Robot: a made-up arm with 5 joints.
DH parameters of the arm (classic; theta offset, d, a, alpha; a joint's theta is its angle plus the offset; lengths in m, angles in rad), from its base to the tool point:
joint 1: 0 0.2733 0 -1.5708
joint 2: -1.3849 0 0.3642 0
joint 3: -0.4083 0 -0.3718 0
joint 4: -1.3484 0 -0.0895 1.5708
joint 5: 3.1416 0.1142 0 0
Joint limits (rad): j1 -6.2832..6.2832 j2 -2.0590..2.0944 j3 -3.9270..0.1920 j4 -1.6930..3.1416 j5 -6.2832..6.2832
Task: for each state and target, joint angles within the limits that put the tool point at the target. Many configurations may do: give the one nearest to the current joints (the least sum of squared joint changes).
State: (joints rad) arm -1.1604 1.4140 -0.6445 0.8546 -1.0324
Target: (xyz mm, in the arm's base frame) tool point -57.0 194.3 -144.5
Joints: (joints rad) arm -1.2855 2.0937 -0.7476 0.7512 -1.0324
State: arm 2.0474 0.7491 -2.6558 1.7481 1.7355
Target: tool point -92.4 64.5 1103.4
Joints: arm 2.5322 -0.0142 -3.0445 1.3626 1.7355
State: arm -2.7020 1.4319 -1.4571 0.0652 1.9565
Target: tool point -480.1 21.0 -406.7
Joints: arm -3.1853 1.9647 -2.0046 0.1248 1.9565
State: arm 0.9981 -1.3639 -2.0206 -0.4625 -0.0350
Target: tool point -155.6 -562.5 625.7
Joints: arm 1.3009 -1.8143 -1.3086 -0.8608 -0.0350
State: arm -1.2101 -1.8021 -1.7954 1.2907 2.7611
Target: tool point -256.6 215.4 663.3
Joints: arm -0.6983 -1.9247 -1.2382 1.5871 2.7611
